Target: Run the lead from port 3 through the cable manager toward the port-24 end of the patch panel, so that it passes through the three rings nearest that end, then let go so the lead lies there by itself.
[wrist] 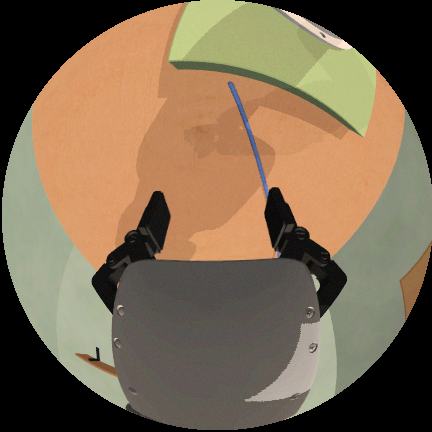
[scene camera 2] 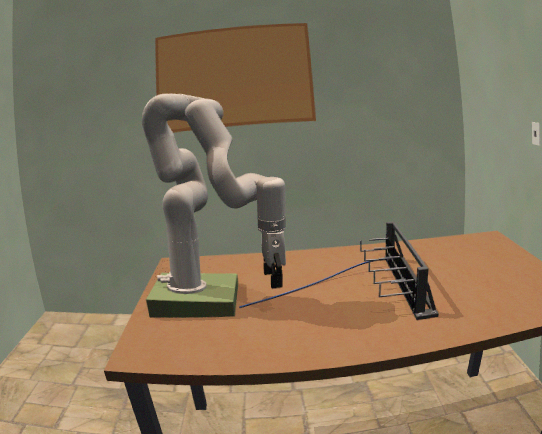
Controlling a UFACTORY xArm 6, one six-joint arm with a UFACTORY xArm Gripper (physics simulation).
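Observation:
The blue lead runs from the black patch panel frame down to the table, its free end near the green base block. Several thin wire rings of the cable manager stick out from the frame's near-robot side. The lead reaches the frame among the rings; whether it passes inside one is too small to tell. My gripper is open and empty, pointing down above the table, close to the lead. In the wrist view the lead passes behind the right finger. Port numbers are not readable.
The green block under the arm's base stands at the left of the wooden table. The frame stands upright at the right of the table. The arm's shadow falls across the table between block and frame.

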